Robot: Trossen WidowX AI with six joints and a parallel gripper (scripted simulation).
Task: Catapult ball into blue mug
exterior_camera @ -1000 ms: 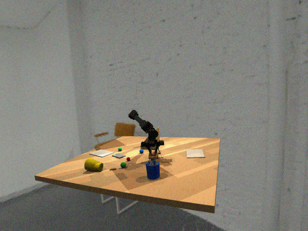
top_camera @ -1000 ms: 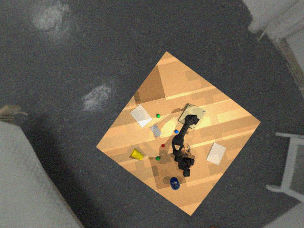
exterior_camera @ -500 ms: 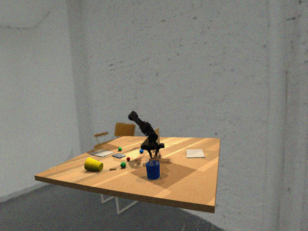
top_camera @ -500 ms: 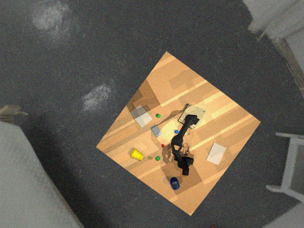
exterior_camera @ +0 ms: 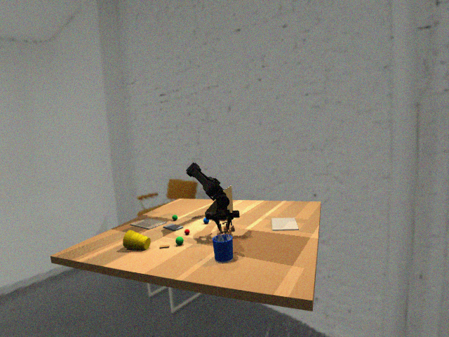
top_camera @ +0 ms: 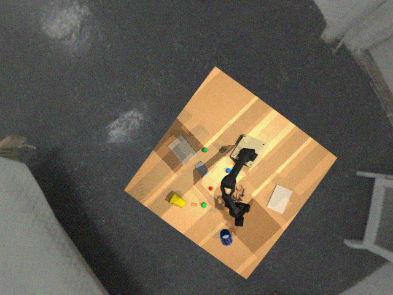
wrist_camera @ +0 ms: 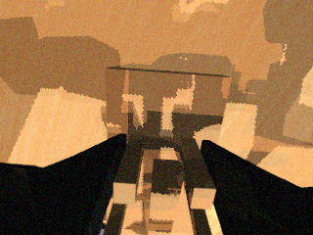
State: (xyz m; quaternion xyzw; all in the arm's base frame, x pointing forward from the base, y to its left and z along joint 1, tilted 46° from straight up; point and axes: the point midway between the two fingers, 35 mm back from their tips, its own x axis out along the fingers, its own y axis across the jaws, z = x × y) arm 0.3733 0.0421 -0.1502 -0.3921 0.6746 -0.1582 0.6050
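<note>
My gripper tip is 22 cm to the left of the red ball, 2 cm short of it and 2 cm above it. Also, from my gripper tip: blue ball: 19 cm to the right, 18 cm behind, 1 cm below; blue mug: 27 cm ahead, 10 cm to the left, 1 cm below; catapult: 7 cm behind, 2 cm above, 1 cm to the right.
</note>
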